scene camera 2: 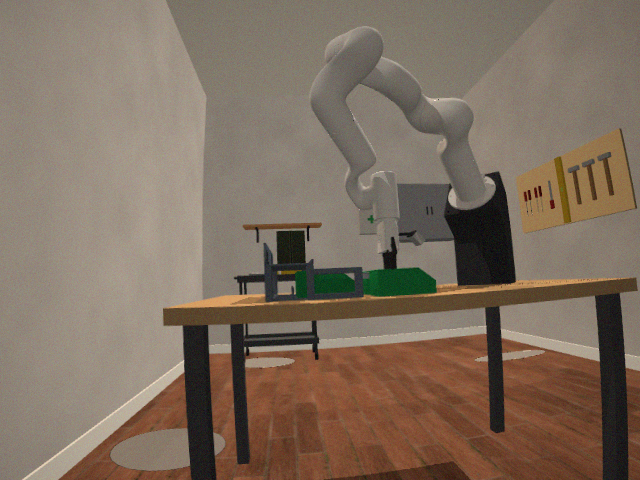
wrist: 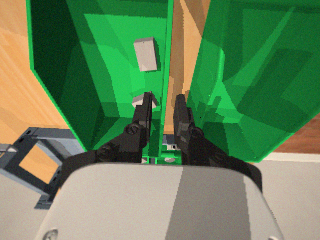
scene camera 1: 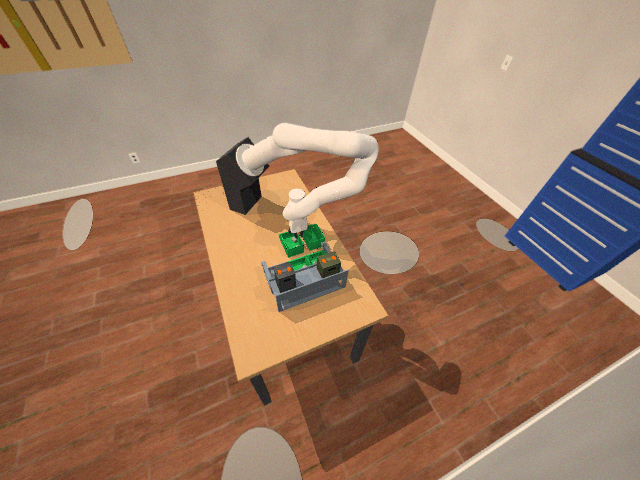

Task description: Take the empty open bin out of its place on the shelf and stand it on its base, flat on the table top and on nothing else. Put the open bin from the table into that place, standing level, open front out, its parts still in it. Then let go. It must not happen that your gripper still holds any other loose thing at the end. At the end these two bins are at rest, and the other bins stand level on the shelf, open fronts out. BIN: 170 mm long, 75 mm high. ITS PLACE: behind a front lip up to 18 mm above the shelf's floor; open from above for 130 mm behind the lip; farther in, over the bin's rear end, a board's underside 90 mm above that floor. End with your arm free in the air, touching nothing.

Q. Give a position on a green bin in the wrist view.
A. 260, 103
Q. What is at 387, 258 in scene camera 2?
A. My gripper.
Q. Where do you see a green bin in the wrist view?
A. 87, 65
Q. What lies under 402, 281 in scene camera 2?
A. A green bin.
